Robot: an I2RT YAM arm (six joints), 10 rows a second.
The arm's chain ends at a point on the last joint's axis. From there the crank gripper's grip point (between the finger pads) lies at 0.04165 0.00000 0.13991 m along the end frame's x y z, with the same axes.
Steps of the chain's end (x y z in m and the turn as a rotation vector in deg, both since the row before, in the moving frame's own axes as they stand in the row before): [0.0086 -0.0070 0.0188 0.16 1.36 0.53]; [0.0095 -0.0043 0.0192 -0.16 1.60 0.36]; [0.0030 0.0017 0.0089 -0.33 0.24 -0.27]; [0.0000 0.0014 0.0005 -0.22 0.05 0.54]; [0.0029 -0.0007 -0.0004 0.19 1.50 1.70]
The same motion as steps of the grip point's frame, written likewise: [0.0119 -0.0070 0.0178 0.16 1.36 0.53]; [0.0134 -0.0036 0.0180 -0.16 1.60 0.36]; [0.0036 0.0023 0.0087 -0.33 0.24 -0.27]; [0.0001 0.0023 0.0005 -0.22 0.05 0.54]; [0.0065 0.0001 -0.0015 0.19 1.50 1.70]
